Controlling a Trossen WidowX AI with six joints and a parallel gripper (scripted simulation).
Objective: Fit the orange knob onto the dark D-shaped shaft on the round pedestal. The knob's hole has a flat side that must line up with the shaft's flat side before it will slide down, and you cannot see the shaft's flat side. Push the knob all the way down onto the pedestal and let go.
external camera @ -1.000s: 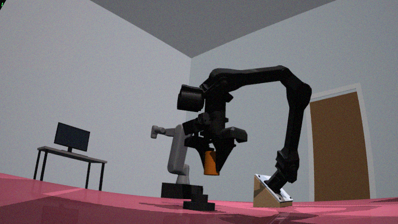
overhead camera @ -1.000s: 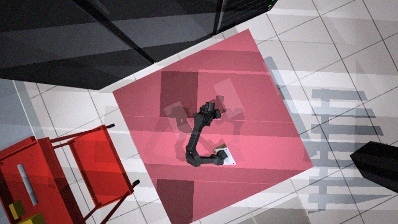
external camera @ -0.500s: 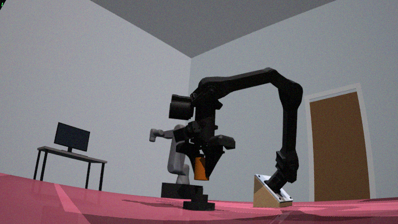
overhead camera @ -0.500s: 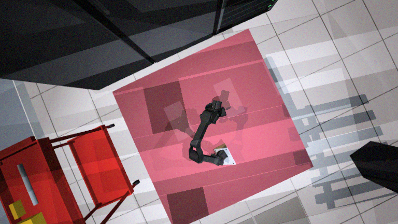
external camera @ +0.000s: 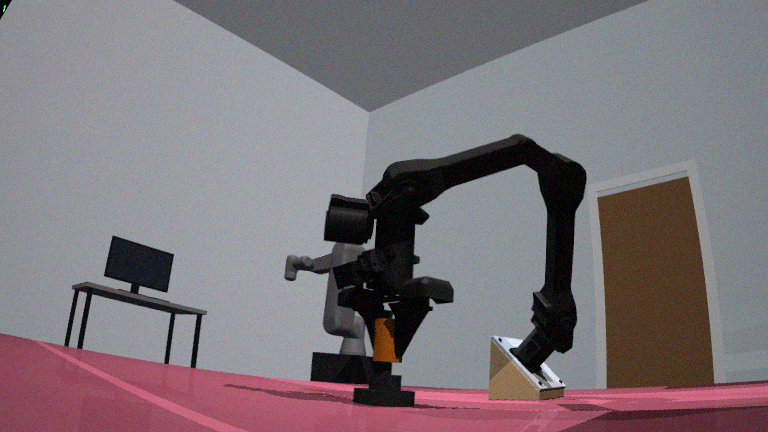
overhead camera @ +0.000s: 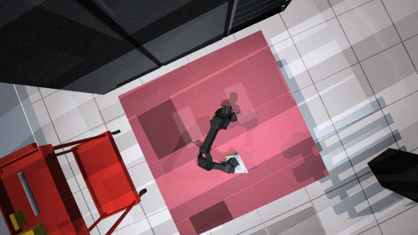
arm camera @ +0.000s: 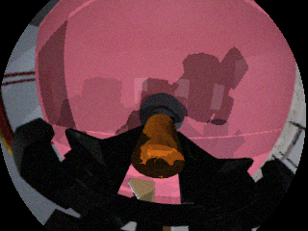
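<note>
Right now the orange knob is 2 cm above my gripper tip. The rest, counted from my gripper tip: dark round pedestal (4 cm below).
</note>
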